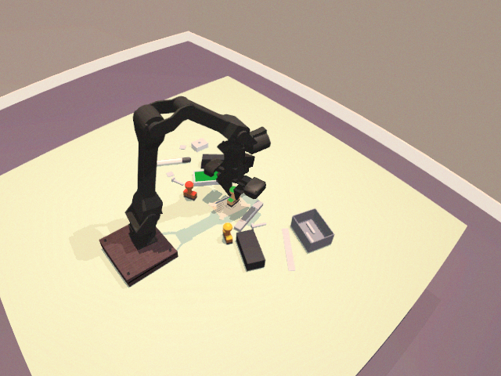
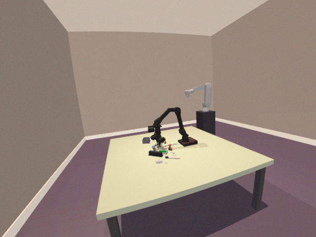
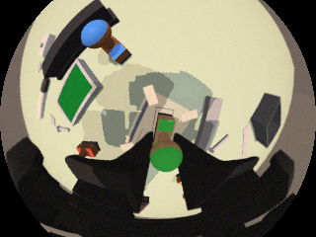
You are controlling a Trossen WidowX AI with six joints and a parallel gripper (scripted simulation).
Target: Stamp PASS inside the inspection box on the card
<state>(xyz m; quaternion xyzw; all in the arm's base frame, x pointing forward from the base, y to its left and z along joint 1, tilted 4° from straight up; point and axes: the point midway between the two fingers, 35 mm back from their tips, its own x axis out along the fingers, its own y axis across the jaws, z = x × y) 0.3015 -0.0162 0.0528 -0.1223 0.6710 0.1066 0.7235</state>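
Right now the card is 3 cm below my gripper tip and 1 cm behind it. The rest, counted from my gripper tip: grey bar (7 cm to the right, 2 cm below, 1 cm ahead); blue-knobbed stamp (9 cm to the left, 7 cm ahead, 1 cm below); green-knobbed PASS stamp (right at my gripper tip).
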